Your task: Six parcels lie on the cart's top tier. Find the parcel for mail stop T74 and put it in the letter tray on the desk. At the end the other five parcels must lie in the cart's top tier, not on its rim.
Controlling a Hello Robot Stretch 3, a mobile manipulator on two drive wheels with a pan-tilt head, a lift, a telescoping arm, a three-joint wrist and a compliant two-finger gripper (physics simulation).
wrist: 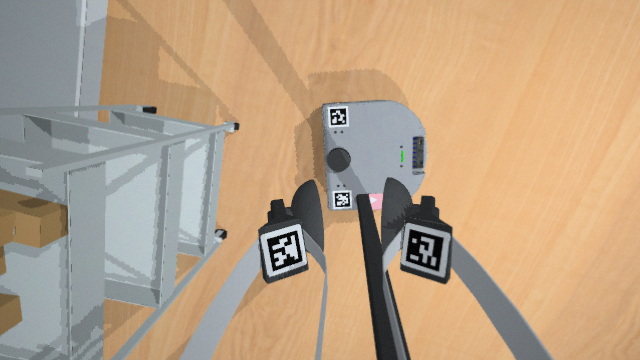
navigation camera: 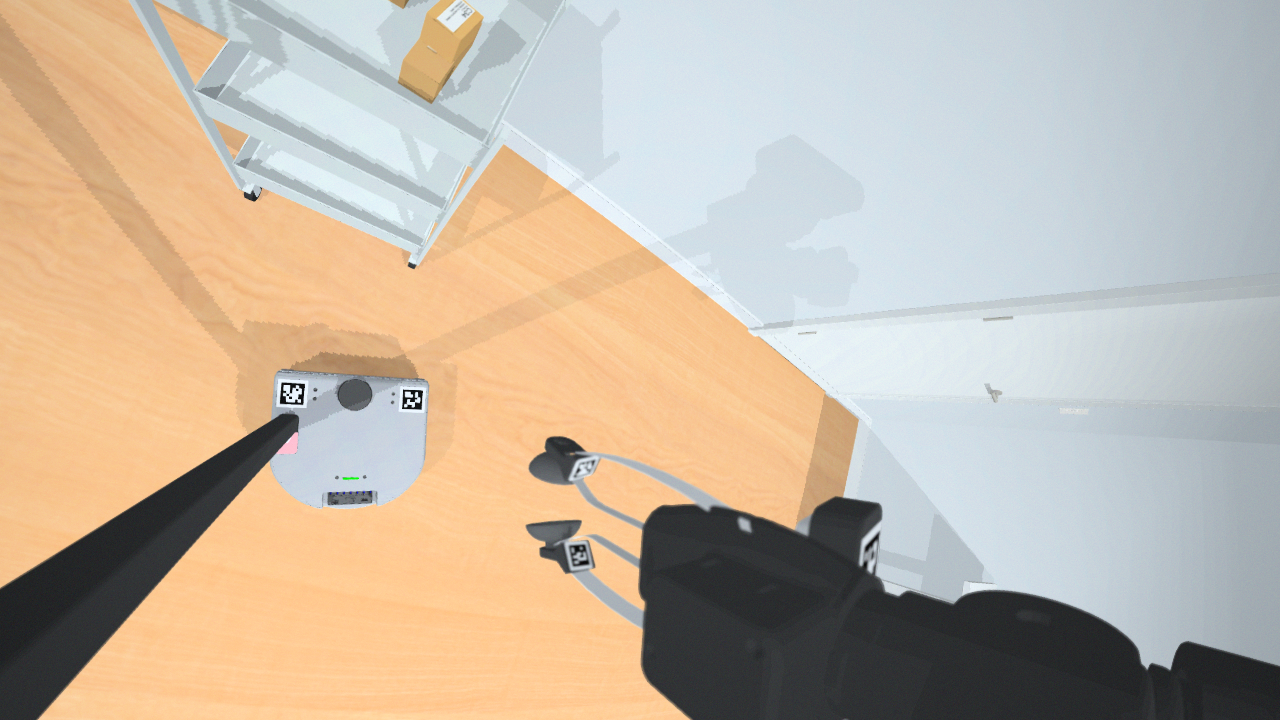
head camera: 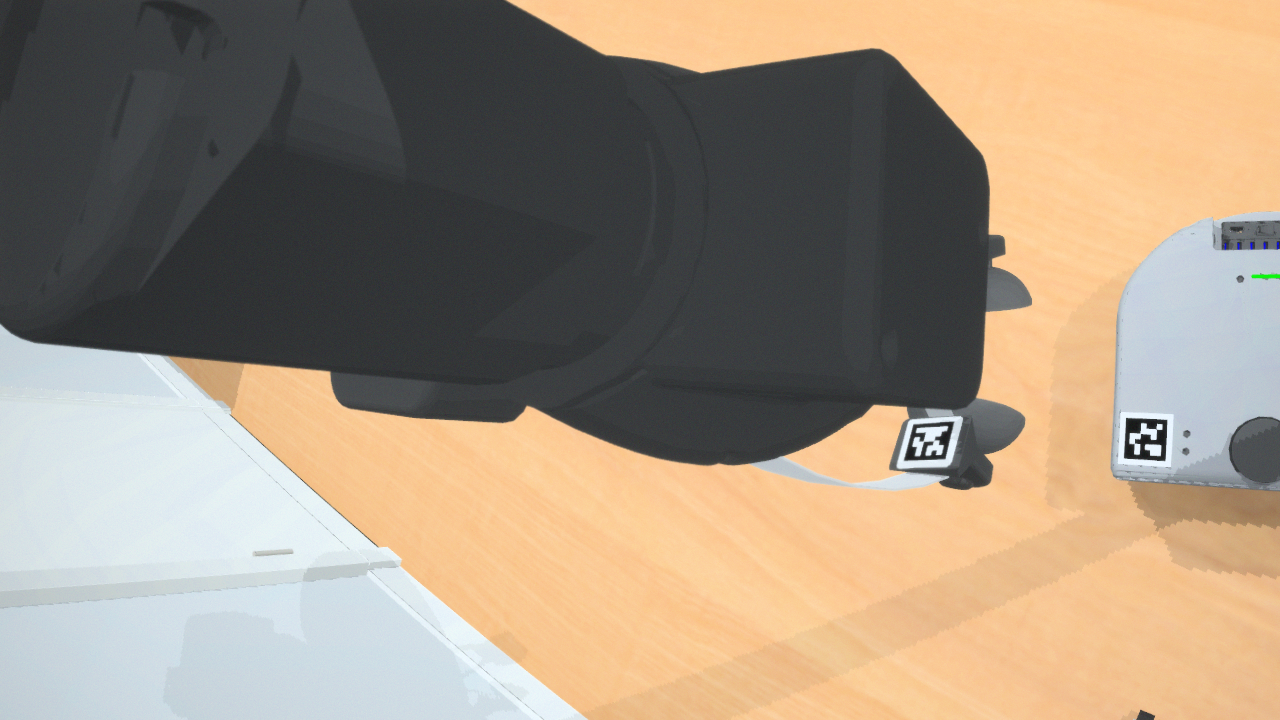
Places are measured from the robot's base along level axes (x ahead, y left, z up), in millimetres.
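Pixels of known places: gripper, fingertip midpoint: [navigation camera: 543, 490] [head camera: 983, 363]; robot's base, link origin: [navigation camera: 354, 393] [head camera: 1259, 447].
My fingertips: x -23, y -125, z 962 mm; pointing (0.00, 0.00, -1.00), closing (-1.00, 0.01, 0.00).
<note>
Ahead of a thing's pixels: the offset from my fingertips to its top centre. "spot": to the spot under its first point.
My gripper [head camera: 1002, 358] [navigation camera: 554, 499] [wrist: 350, 204] is open, with its two fingers apart and nothing between them. It hangs above the floor, away from the cart. The white cart [navigation camera: 304, 141] [wrist: 86, 225] stands at the top left in the navigation view and at the left in the wrist view. On its top tier lies brown cardboard {534 mm ahead, 89 mm left, 197 mm down} [navigation camera: 440, 51] with a white label, too small to read; I cannot tell whether it is one parcel or two touching. More brown parcels [wrist: 40, 220] show in the wrist view, partly cut off. The letter tray and desk cannot be made out.
My base [head camera: 1199, 358] [navigation camera: 349, 447] [wrist: 372, 130] stands on the wooden floor, with the dark mast [navigation camera: 161, 528] rising from it. A pale wall [navigation camera: 984, 179] runs behind the cart. A white band {spot: 278 mm ahead, 1782 mm right, 395 mm up} [navigation camera: 1118, 349] with a small handle-like piece crosses the wall at the right.
</note>
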